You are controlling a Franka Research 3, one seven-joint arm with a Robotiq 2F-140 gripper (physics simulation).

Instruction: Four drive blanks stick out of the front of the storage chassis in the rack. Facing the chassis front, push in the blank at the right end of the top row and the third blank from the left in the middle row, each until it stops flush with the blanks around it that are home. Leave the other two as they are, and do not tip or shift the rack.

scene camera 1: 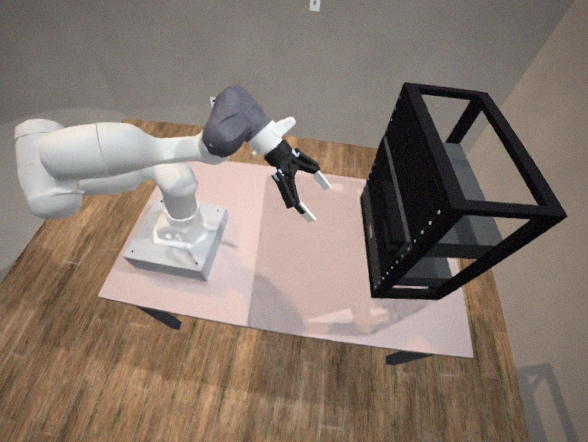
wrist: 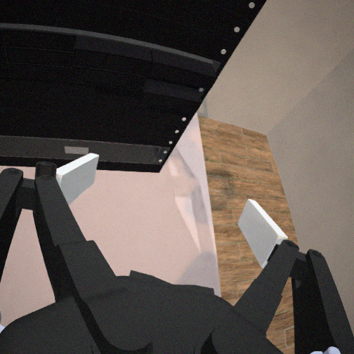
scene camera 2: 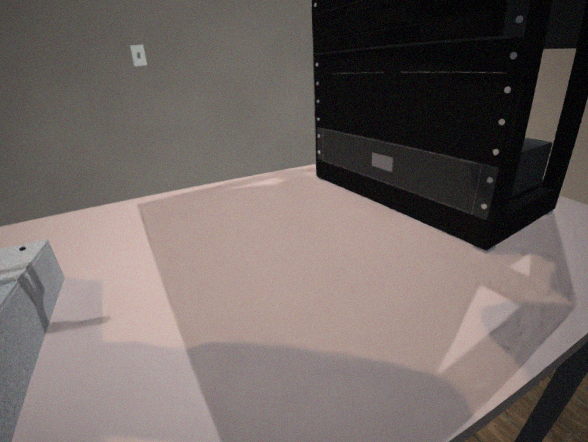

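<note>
The black rack (scene camera 1: 505, 209) (scene camera 2: 400, 197) (wrist: 125, 167) stands upright on the table. The storage chassis (wrist: 50, 90) in its front is very dark. In the wrist view a faint block (wrist: 172, 91) shows near its right side, below a long grey edge. In scene camera 1 a dark block (scene camera 1: 392, 212) stands out from the front. Single blanks and their rows are too dark to tell apart surely. My gripper (scene camera 1: 317, 196) (wrist: 171, 191) is open and empty, above the table, in front of the rack and apart from it. It does not show in scene camera 2.
The pink table top (scene camera 1: 300, 280) (scene camera 2: 300, 280) (wrist: 130, 215) lies between the arm's grey base (scene camera 1: 175, 245) (scene camera 2: 25, 310) and the rack. A grey panel with a light label (scene camera 2: 382, 162) (wrist: 76, 150) spans the rack's lower front. The wall rises behind the table.
</note>
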